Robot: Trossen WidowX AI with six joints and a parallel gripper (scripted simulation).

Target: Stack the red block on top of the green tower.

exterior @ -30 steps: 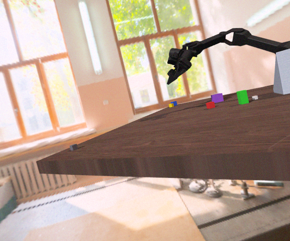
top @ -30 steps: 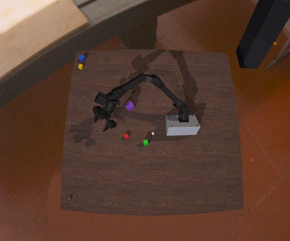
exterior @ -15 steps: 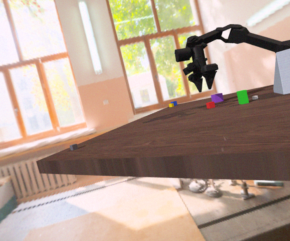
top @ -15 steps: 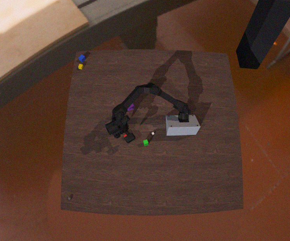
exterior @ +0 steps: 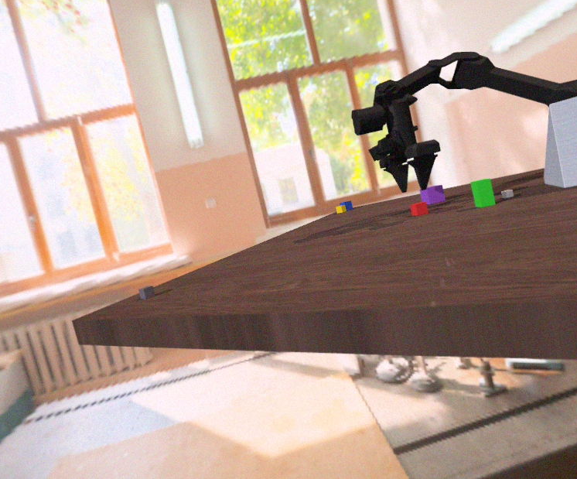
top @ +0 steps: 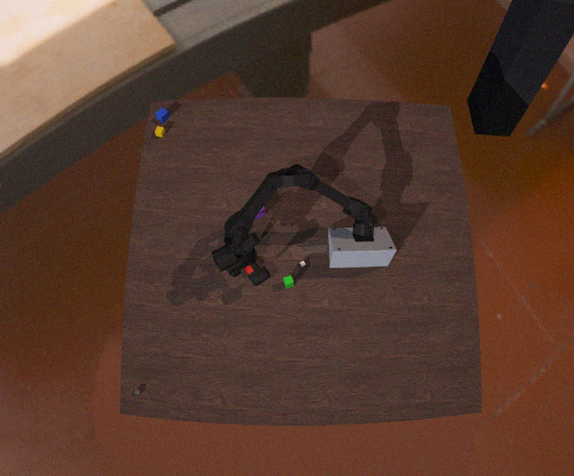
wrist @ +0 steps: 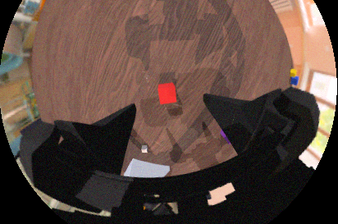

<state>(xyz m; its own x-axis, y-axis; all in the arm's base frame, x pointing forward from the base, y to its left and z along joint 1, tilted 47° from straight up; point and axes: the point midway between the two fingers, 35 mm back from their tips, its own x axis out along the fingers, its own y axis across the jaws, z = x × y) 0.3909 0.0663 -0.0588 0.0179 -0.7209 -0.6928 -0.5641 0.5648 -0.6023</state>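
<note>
My gripper tip is 4 cm above the red block. The rest, counted from my gripper tip: purple block 22 cm to the right, 3 cm below, 2 cm behind; then yellow block 58 cm to the right, 38 cm ahead, 4 cm below; then small white block 18 cm behind, 5 cm below, 2 cm to the right.
</note>
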